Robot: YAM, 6 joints.
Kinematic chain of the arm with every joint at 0, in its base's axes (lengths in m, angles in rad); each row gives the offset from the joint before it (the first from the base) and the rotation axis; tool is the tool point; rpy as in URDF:
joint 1: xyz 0 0 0.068 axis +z
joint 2: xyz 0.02 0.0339 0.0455 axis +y
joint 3: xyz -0.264 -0.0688 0 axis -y
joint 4: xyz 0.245 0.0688 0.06 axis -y
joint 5: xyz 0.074 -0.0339 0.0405 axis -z
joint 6: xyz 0.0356 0 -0.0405 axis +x
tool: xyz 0 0 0 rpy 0 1.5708 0
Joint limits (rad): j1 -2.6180..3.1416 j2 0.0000..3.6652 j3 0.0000..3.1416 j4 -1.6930..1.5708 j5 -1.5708..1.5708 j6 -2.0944..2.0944
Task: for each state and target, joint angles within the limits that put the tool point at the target. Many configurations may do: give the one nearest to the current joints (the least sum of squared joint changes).
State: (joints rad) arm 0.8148 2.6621 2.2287 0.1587 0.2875 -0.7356
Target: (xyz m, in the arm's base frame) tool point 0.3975 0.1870 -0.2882
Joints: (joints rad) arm 0.4620 3.4630 2.1630 0.1618 0.2786 -0.7356
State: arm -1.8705 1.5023 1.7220 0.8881 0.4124 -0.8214
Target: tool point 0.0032 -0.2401 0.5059
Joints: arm -1.4989 1.2179 1.2218 0.8980 0.4056 -0.8214
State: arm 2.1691 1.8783 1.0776 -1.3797 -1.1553 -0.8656
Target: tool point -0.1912 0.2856 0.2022
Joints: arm 2.0651 1.9440 1.4191 -1.2318 -1.1733 -0.8656
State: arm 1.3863 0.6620 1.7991 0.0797 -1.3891 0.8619
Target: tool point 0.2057 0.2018 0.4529
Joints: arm 0.6558 1.3531 1.4187 0.0035 -1.3224 0.8619
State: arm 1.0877 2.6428 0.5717 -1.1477 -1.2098 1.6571
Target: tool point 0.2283 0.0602 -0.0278
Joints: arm 0.1174 2.5446 1.0103 -1.0375 -1.1900 1.6571
